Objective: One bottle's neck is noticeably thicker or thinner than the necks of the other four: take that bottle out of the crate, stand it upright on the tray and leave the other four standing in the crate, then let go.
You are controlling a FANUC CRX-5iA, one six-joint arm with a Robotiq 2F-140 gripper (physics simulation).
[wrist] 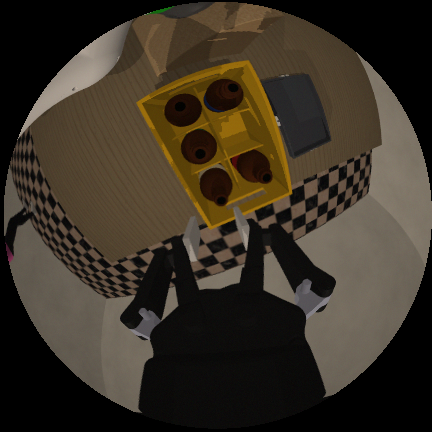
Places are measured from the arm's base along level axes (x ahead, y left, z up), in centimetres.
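Pixels of known places: gripper, fingertip midpoint: (pixel 215 220).
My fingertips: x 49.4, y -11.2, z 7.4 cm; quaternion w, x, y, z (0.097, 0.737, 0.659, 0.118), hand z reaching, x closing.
Behind a point stands the place of what it marks.
The yellow crate (pixel 277 170) @(x 49.6, y 3.8, z -2.1 cm) holds five brown bottles, with the middle-right compartment empty. One bottle (pixel 183 110) @(x 33.1, y -10.1, z 0.4 cm) is at the far left, another bottle (pixel 225 95) @(x 32.5, y -2.9, z -0.8 cm) at the far right with a blue patch beside its body. A third bottle (pixel 199 146) @(x 39.8, y -9.8, z 0.3 cm) is at the middle left, a fourth bottle (pixel 216 185) @(x 49.0, y -9.4, z -2.9 cm) at the near left, and a fifth bottle (pixel 254 166) @(x 47.6, y -0.9, z -2.9 cm) at the near right beside a red patch. From this steep angle I cannot tell which neck differs. The dark tray (pixel 302 112) @(x 38.9, y 23.5, z -15.4 cm) lies right of the crate. My gripper (pixel 215 220) @(x 49.4, y -11.2, z 7.4 cm) is partly open and empty, near the crate's near corner in this view.
The crate and tray are on a brown ribbed table top (pixel 100 175) @(x 36.3, y -41.7, z -15.9 cm) with a black-and-beige checkered edge (pixel 220 245). A brown angular object (pixel 200 45) @(x 17.5, y -2.3, z -5.6 cm) is beyond the crate. A pale rounded shape (pixel 95 57) shows at the upper left.
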